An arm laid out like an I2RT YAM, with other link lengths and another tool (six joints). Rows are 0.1 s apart.
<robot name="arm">
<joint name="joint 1" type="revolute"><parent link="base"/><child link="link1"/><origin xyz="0.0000 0.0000 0.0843" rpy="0.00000 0.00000 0.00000"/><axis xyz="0 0 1"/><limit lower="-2.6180" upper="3.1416"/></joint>
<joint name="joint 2" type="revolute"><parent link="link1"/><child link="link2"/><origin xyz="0.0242 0.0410 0.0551" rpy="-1.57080 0.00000 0.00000"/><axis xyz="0 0 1"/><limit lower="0.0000" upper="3.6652"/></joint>
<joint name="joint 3" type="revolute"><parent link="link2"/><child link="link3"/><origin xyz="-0.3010 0.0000 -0.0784" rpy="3.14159 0.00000 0.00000"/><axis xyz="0 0 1"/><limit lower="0.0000" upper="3.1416"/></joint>
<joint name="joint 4" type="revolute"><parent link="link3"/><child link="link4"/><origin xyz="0.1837 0.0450 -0.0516" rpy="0.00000 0.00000 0.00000"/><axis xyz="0 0 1"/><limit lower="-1.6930" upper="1.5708"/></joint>
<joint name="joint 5" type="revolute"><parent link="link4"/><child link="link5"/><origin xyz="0.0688 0.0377 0.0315" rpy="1.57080 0.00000 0.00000"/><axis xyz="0 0 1"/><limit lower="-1.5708" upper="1.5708"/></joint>
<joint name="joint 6" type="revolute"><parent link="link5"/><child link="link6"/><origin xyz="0.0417 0.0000 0.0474" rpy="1.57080 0.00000 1.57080"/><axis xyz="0 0 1"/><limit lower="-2.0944" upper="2.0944"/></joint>
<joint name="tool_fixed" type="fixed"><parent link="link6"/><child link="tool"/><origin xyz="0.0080 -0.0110 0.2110" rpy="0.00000 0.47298 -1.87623"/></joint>
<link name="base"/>
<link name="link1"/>
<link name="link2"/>
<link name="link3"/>
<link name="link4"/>
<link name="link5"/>
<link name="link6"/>
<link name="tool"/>
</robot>
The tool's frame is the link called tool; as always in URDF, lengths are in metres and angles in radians.
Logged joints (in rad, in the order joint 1, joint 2, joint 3, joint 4, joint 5, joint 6), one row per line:
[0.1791 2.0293 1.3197 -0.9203 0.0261 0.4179]
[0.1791 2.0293 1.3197 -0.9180 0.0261 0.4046]
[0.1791 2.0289 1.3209 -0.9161 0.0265 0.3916]
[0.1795 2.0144 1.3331 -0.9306 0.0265 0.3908]
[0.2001 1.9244 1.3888 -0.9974 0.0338 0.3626]
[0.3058 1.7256 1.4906 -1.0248 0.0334 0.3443]
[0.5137 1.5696 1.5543 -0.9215 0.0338 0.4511]
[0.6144 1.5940 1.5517 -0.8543 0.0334 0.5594]
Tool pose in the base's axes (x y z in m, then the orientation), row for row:
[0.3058 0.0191 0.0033 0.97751 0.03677 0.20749 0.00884]
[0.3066 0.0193 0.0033 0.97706 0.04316 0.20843 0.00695]
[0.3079 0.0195 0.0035 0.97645 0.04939 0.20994 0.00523]
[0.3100 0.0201 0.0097 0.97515 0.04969 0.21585 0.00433]
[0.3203 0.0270 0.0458 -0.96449 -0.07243 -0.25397 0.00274]
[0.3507 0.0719 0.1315 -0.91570 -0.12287 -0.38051 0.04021]
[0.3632 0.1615 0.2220 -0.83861 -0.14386 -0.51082 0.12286]
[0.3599 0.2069 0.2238 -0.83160 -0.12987 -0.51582 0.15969]
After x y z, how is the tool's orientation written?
As a quaternion, x y z w.
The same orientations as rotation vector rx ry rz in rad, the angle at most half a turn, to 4 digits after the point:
[3.0538 0.1149 0.6482]
[3.0560 0.1350 0.6519]
[3.0574 0.1546 0.6574]
[3.0551 0.1557 0.6763]
[-3.0248 -0.2272 -0.7965]
[-2.8054 -0.3764 -1.1657]
[-2.4465 -0.4197 -1.4902]
[-2.3763 -0.3711 -1.4740]

